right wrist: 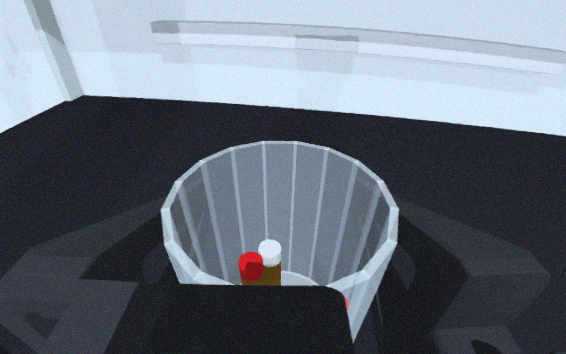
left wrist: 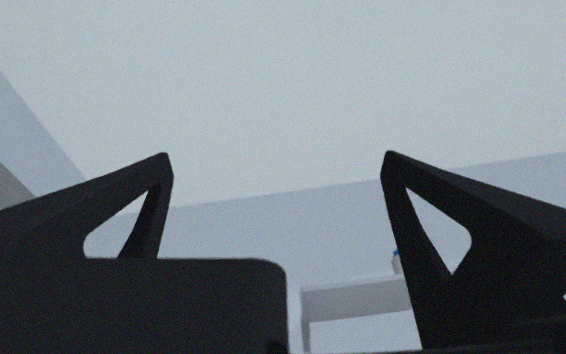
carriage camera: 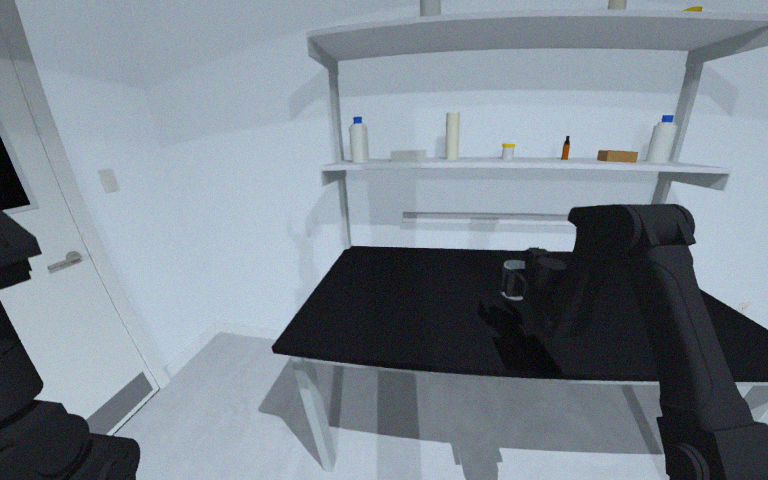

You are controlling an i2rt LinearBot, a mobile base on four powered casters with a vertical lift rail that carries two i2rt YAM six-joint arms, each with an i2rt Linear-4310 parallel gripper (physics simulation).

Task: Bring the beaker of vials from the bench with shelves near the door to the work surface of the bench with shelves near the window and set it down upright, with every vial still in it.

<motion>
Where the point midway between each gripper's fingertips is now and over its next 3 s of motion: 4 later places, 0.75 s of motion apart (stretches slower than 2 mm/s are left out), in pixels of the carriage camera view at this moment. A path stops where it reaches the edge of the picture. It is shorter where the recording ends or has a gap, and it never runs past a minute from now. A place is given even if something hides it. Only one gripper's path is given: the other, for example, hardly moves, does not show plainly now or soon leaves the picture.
My right gripper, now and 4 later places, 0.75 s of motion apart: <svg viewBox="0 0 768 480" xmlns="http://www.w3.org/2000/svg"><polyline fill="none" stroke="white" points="510,268 523,244 568,276 630,324 610,331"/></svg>
</motion>
